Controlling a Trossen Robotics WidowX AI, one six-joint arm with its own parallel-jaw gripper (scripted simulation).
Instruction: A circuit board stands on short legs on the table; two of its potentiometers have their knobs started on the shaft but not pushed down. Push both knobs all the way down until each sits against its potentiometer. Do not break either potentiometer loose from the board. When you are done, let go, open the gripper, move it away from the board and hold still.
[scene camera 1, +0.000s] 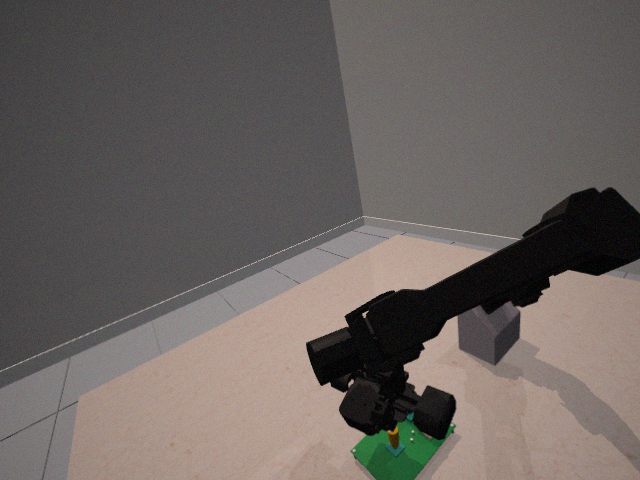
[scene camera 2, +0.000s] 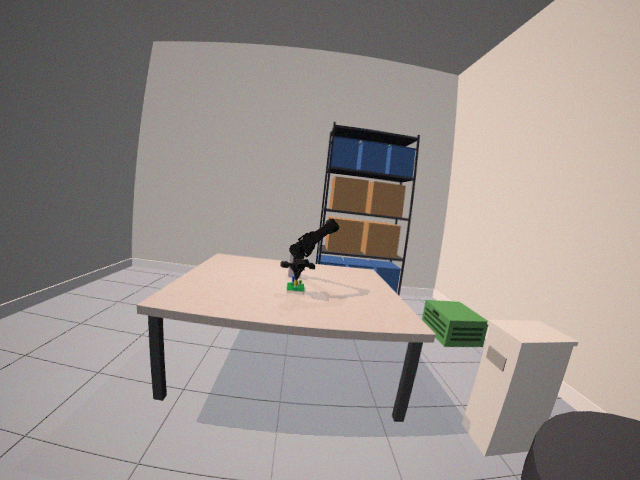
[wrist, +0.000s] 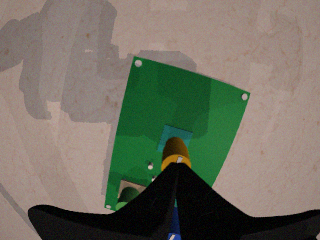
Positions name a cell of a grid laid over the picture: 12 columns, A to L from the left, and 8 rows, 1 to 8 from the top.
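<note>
What I can see is my gripper (scene camera 1: H8), and that same gripper is visible in the wrist view too (wrist: G6).
</note>
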